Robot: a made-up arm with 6 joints. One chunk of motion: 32 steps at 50 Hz.
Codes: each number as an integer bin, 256 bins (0 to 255) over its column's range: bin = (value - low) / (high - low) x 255, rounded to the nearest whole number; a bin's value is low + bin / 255 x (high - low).
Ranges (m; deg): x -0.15..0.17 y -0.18..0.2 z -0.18..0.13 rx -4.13..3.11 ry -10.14..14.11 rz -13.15..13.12
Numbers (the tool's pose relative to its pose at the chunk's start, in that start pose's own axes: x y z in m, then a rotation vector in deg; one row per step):
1: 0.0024 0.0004 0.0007 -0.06 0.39 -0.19
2: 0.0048 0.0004 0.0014 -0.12 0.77 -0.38
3: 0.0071 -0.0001 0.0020 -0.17 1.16 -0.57
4: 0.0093 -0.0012 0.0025 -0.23 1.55 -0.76
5: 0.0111 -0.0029 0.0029 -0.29 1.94 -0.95
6: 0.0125 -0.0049 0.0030 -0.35 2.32 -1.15
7: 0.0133 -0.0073 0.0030 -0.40 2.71 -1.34
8: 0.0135 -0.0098 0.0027 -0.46 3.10 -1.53
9: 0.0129 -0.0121 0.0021 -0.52 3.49 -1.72
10: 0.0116 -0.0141 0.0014 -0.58 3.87 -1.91
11: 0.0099 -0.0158 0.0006 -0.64 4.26 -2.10
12: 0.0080 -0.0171 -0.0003 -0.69 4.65 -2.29
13: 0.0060 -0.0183 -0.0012 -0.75 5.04 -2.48
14: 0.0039 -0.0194 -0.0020 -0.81 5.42 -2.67
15: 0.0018 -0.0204 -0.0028 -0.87 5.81 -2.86
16: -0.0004 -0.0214 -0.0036 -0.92 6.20 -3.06
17: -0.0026 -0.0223 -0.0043 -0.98 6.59 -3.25
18: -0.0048 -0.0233 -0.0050 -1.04 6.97 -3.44
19: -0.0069 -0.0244 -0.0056 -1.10 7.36 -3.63
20: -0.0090 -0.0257 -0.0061 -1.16 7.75 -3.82
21: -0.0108 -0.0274 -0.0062 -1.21 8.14 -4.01
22: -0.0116 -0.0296 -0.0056 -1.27 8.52 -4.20
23: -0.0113 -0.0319 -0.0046 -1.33 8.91 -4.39
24: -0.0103 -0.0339 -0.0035 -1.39 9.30 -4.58
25: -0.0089 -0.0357 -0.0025 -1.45 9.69 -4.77
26: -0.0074 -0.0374 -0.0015 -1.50 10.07 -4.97
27: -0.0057 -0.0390 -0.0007 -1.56 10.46 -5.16
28: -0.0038 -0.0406 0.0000 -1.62 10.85 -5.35
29: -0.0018 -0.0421 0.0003 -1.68 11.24 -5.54
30: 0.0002 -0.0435 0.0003 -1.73 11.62 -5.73
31: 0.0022 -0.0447 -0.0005 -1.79 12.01 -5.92
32: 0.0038 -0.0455 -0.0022 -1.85 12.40 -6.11
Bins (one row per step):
1: 121 121 149 143 111 126
2: 123 121 149 141 115 124
3: 125 121 150 139 119 122
4: 127 120 150 137 123 120
5: 128 119 150 135 127 118
6: 129 118 151 133 131 116
7: 130 116 151 131 135 115
8: 130 114 150 129 139 113
9: 130 113 150 127 143 111
10: 129 111 149 125 147 109
11: 127 110 149 123 151 107
12: 126 109 148 121 156 105
13: 124 109 147 119 160 104
14: 123 108 146 117 164 102
15: 121 107 146 115 168 100
16: 119 106 145 113 172 98
17: 117 106 145 111 176 96
18: 116 105 144 109 180 94
19: 114 104 143 107 184 92
20: 112 104 143 105 188 91
21: 111 102 143 103 192 89
22: 110 101 143 101 196 87
23: 111 99 144 99 200 85
24: 111 98 145 97 204 83
25: 112 97 146 94 209 81
26: 114 96 147 93 213 79
27: 115 95 147 91 217 78
28: 117 94 148 88 221 76
29: 118 93 148 86 225 74
30: 120 92 148 85 229 72
31: 121 91 148 82 233 70
32: 123 90 146 80 237 68

